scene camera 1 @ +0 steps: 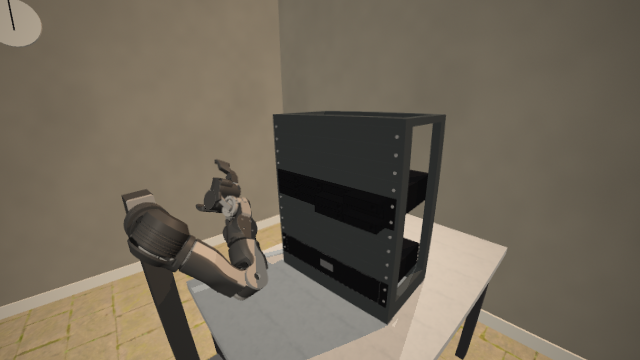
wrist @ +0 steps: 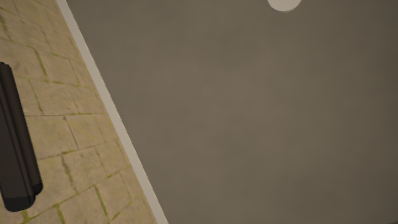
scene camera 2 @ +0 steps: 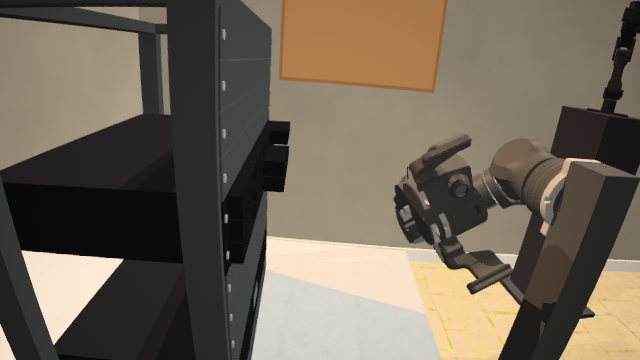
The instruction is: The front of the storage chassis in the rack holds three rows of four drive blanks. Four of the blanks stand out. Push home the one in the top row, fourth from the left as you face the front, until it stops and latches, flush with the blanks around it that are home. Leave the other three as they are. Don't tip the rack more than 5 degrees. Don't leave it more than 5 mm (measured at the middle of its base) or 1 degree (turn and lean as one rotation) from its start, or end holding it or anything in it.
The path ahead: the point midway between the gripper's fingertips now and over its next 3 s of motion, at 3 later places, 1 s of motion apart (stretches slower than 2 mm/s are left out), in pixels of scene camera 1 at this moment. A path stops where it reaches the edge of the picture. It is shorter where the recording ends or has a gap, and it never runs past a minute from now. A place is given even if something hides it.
My gripper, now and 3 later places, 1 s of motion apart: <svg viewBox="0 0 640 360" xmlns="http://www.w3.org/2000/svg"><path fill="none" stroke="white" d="M211 184L260 183L301 215L308 228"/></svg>
